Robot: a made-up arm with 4 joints.
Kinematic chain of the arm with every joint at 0, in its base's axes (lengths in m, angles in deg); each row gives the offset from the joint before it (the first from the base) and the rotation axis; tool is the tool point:
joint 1: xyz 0 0 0.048 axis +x
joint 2: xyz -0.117 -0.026 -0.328 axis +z
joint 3: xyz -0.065 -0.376 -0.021 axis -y
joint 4: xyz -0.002 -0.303 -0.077 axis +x
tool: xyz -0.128 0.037 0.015
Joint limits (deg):
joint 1: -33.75..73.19
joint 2: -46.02..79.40
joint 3: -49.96..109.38
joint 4: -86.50..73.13
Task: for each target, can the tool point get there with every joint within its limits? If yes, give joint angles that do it. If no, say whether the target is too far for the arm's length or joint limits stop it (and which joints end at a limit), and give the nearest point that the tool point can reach.
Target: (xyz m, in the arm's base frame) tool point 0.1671 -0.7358 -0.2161
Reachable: yes | joints -18.29 38.16 28.47 -26.98
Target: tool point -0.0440 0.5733 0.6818
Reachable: no: joint limits stop it (at a limit: joint 1, joint 2, joint 3) | nearest point 0.5364 0.3980 -0.1453 | short by 1.026 m
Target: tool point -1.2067 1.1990 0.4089
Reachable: no: too far | nearest point -0.7420 0.3204 -0.3949 | short by 1.278 m
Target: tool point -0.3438 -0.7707 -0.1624
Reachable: yes | joints -23.27 -19.07 73.85 -34.90
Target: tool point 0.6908 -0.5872 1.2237
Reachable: no: too far | nearest point 0.2966 -0.6484 0.1524 | short by 1.143 m
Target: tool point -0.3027 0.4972 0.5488
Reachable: no: joint limits stop it (at a limit: joint 1, joint 2) | nearest point -0.7306 0.2389 -0.3499 | short by 1.028 m
